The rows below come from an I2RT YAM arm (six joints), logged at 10 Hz.
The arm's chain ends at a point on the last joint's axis. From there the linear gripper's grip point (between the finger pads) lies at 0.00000 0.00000 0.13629 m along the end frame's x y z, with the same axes.
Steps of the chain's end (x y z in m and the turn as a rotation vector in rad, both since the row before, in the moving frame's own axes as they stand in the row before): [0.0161 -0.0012 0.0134 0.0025 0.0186 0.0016]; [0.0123 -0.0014 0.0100 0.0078 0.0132 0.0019]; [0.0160 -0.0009 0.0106 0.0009 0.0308 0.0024]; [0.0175 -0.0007 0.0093 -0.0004 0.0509 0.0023]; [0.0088 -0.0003 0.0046 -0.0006 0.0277 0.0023]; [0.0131 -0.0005 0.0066 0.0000 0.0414 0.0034]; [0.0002 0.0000 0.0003 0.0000 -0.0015 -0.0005]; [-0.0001 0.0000 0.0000 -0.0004 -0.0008 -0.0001]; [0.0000 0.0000 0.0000 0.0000 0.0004 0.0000]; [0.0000 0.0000 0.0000 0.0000 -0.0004 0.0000]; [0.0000 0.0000 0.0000 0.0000 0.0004 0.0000]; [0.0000 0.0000 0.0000 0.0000 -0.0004 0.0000]
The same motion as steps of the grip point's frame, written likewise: [0.0186 -0.0015 0.0134 0.0025 0.0186 0.0016]; [0.0141 -0.0025 0.0100 0.0078 0.0132 0.0019]; [0.0202 -0.0010 0.0105 0.0009 0.0308 0.0024]; [0.0244 -0.0006 0.0091 -0.0004 0.0509 0.0023]; [0.0126 -0.0002 0.0045 -0.0006 0.0277 0.0023]; [0.0187 -0.0005 0.0065 0.0000 0.0414 0.0034]; [0.0000 0.0000 0.0003 0.0000 -0.0015 -0.0005]; [-0.0002 0.0001 0.0000 -0.0004 -0.0008 -0.0001]; [0.0001 0.0000 0.0000 0.0000 0.0004 0.0000]; [-0.0001 0.0000 0.0000 0.0000 -0.0004 0.0000]; [0.0001 0.0000 0.0000 0.0000 0.0004 0.0000]; [-0.0001 0.0000 0.0000 0.0000 -0.0004 0.0000]
